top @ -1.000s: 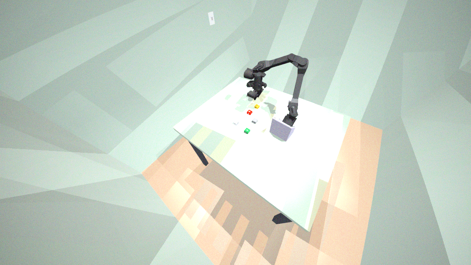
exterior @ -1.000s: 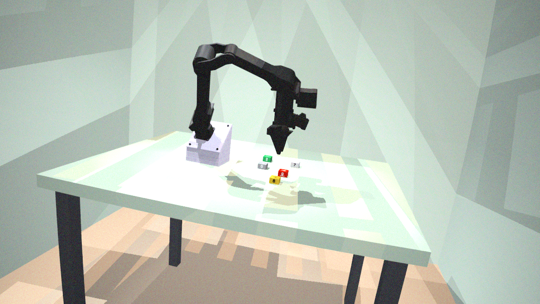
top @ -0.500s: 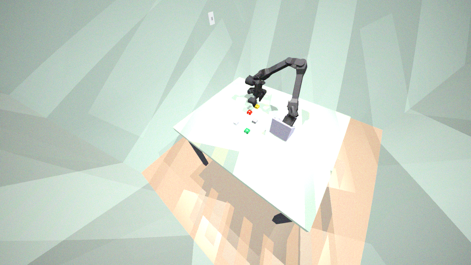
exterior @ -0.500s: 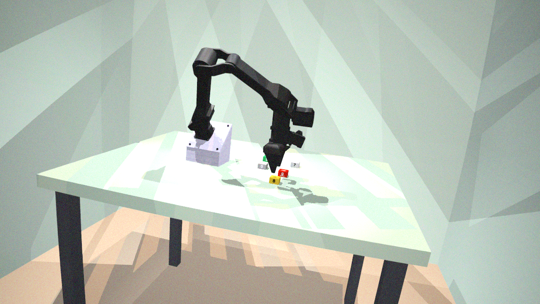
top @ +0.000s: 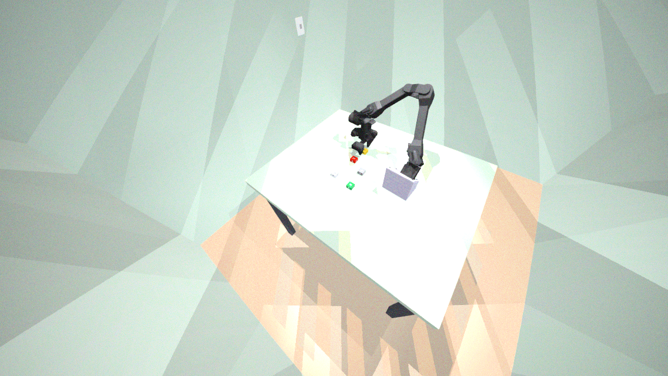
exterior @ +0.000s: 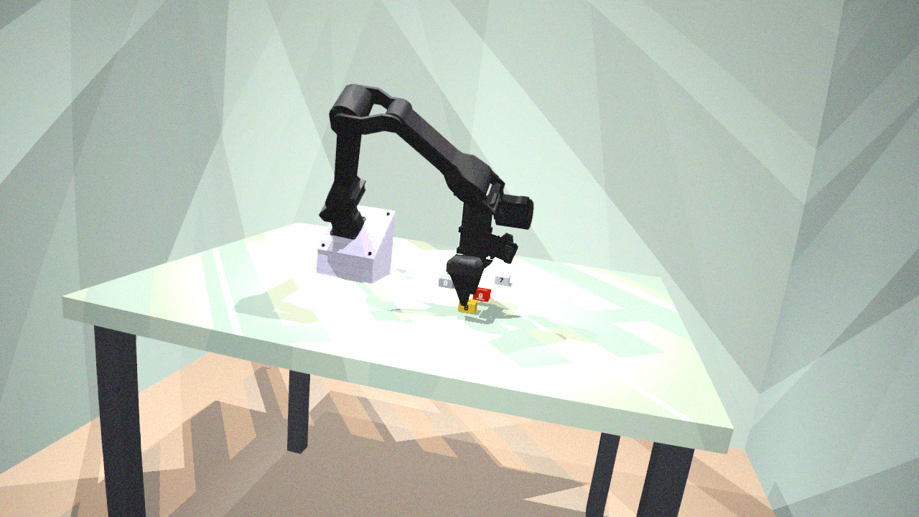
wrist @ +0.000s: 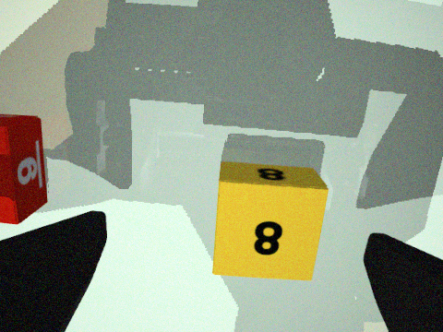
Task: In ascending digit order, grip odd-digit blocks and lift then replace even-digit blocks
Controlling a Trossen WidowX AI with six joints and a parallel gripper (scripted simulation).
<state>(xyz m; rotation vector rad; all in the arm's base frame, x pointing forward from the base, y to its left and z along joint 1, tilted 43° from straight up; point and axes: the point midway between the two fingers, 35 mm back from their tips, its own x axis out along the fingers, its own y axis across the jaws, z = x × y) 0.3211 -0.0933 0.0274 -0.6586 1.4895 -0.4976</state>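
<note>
The yellow block is 1 cm to the right of my gripper tip and 1 cm below it. The rest, counted from my gripper tip: red block (9 cm to the left, 1 cm below); then white block marked 7 (1 cm ahead, 24 cm to the left, 1 cm below); then grey block marked 0 (9 cm behind, 13 cm to the left, 1 cm below).
</note>
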